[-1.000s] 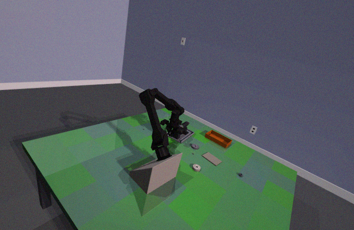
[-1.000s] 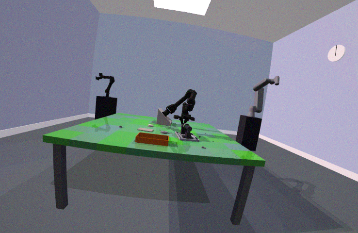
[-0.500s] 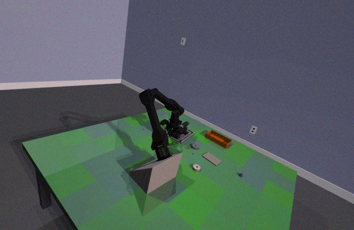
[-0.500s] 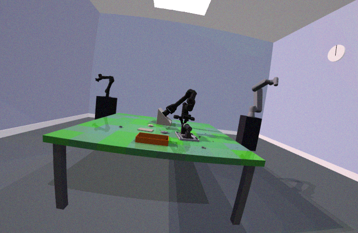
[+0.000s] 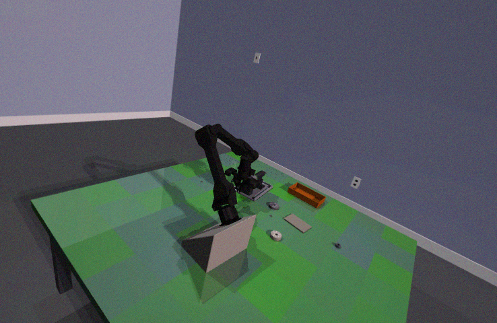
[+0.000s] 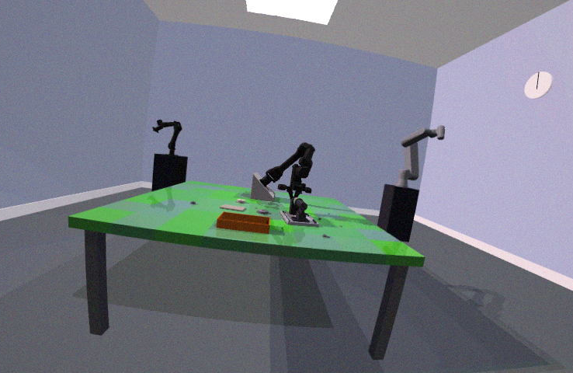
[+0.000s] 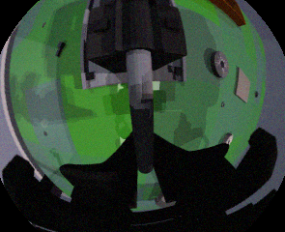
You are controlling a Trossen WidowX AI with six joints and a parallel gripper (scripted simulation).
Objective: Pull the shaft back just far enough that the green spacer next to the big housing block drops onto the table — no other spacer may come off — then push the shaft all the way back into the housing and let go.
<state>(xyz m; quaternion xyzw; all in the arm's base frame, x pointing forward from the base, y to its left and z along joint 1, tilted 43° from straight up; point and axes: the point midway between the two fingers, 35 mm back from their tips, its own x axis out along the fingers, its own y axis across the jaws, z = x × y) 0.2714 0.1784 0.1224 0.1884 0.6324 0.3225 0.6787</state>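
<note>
The thin green spacer is 14 cm ahead of my gripper tip, 3 cm to the left of it and 3 cm above it. Also, from my gripper tip: white ring: 31 cm to the right, 5 cm behind, 4 cm below; then grey washer: 15 cm to the right, 13 cm ahead, 4 cm below; then flat grey plate: 31 cm to the right, 13 cm ahead, 4 cm below.
</note>
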